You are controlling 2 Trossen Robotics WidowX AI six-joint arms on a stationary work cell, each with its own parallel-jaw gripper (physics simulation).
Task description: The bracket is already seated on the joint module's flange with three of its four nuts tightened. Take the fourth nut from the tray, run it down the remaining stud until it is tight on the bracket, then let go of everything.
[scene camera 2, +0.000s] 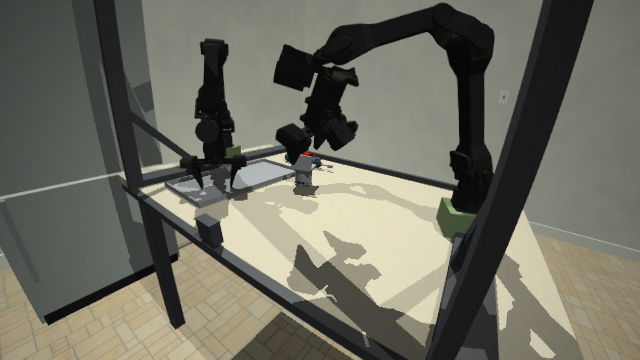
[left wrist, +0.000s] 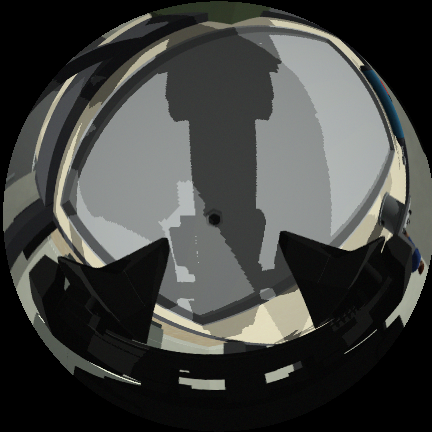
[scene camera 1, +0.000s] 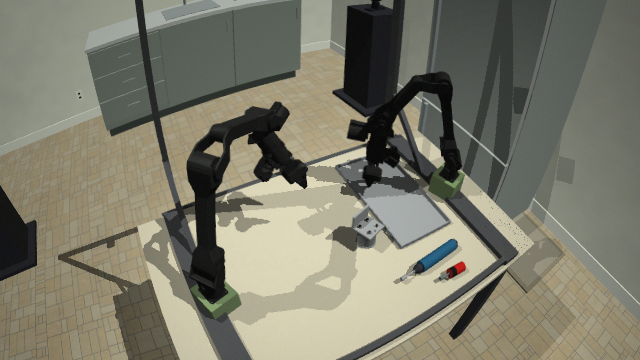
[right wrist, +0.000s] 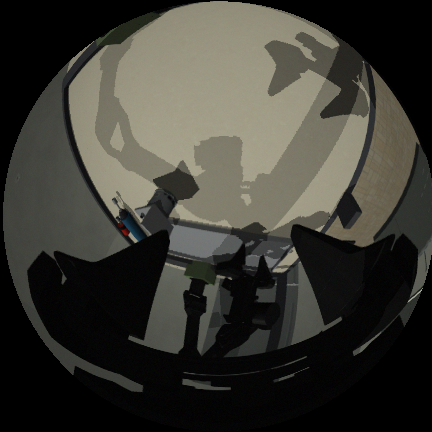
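Seen in the pictures: left gripper, fingertip midpoint: (scene camera 2: 217, 188) (left wrist: 224, 240) (right wrist: 252, 249); right gripper, fingertip midpoint: (scene camera 2: 304, 155) (scene camera 1: 298, 180) (right wrist: 231, 233); left arm's base at its link origin: (scene camera 1: 449, 174) (right wrist: 198, 280); right arm's base at its link origin: (scene camera 2: 466, 207) (scene camera 1: 213, 291).
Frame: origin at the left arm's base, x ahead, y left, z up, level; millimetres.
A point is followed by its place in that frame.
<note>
The dark hex nut (left wrist: 214, 219) {x 137, y -232, z -65 mm} lies flat on the grey tray (scene camera 1: 425, 215) {x 167, y 9, z -70 mm} (scene camera 2: 270, 167) {x 204, y 25, z -70 mm} (left wrist: 360, 125) {x 218, y -70, z -71 mm}. My left gripper (scene camera 1: 369, 185) {x 153, y -245, z -70 mm} (scene camera 2: 217, 188) {x 153, y -245, z -70 mm} (left wrist: 224, 240) {x 153, y -245, z -70 mm} is open above the tray, fingers pointing down, with the nut apart from both fingertips. The grey bracket (scene camera 1: 368, 228) {x 390, y -76, z -8 mm} (scene camera 2: 302, 163) {x 390, y -116, z 9 mm} (right wrist: 157, 220) {x 393, y -116, z 5 mm}, with an upright plate, sits on the round joint module (scene camera 1: 366, 242) {x 407, y -64, z -48 mm} (scene camera 2: 303, 178) {x 393, y -108, z -45 mm} (left wrist: 392, 210) {x 357, y -87, z -44 mm} (right wrist: 165, 197) {x 399, y -106, z -55 mm} beside the tray. Dark spots show on its flat face; nuts and stud are too small to tell apart. My right gripper (scene camera 1: 305, 187) {x 454, y -292, z 83 mm} (scene camera 2: 306, 155) {x 454, y -292, z 83 mm} (right wrist: 231, 233) {x 454, y -292, z 83 mm} is open and empty, raised above the table.
A blue driver (scene camera 1: 437, 256) {x 319, y 146, z -36 mm} (left wrist: 385, 102) (right wrist: 132, 226) {x 324, y 115, z -45 mm} and a shorter red tool (scene camera 1: 456, 270) {x 321, y 227, z -42 mm} (right wrist: 123, 229) {x 308, y 213, z -46 mm} lie on the table, near the tray and joint module. A dark block (scene camera 2: 209, 230) {x 339, y -501, z -28 mm} (right wrist: 349, 209) {x 336, y -475, z -33 mm} is at the table edge. Dark frame posts rise around the table.
</note>
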